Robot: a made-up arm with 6 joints.
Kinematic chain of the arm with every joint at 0, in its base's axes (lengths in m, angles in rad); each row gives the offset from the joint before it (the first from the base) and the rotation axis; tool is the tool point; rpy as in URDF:
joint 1: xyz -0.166 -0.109 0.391 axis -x
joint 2: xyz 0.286 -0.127 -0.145 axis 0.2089 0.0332 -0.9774
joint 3: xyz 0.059 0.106 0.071 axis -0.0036 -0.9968 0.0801
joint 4: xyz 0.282 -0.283 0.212 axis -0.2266 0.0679 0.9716
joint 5: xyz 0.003 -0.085 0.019 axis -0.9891 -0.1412 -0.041
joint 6: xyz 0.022 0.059 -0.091 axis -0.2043 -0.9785 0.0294
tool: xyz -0.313 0.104 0.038 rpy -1.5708 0 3.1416
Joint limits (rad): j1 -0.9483..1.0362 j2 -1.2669..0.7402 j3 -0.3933..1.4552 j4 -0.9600..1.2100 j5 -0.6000..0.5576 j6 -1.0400..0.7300
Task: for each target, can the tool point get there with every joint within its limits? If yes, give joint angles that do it. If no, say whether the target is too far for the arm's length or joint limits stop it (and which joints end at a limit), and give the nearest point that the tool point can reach.
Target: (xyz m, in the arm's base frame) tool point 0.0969 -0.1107 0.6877
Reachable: yes | joints 0.2031 -0.9485 0.5461 -0.3989 0.2821 -0.7347
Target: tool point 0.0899 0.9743 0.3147
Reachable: no: joint limits stop it (at a limit: joint 1, joint 2, joint 4, joint 5, joint 6) | nearest point 0.3068 0.3991 0.4472 | short by 0.629 m
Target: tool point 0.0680 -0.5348 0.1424
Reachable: yes | joints -0.7588 0.4384 0.0100 0.8069 0.1676 -0.1602
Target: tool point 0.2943 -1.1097 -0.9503
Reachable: no: too far | nearest point 0.1776 -0.5659 -0.2214 | short by 0.917 m
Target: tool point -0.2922 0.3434 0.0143
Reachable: no: joint limits stop it (at a limit: joint 1, joint 2, joint 4, joint 5, joint 6) | nearest point 0.0053 0.0912 0.2443 | short by 0.453 m
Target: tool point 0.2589 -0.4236 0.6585
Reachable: yes | joints 0.1224 -0.1956 -0.1534 0.5539 -0.4797 -0.0198
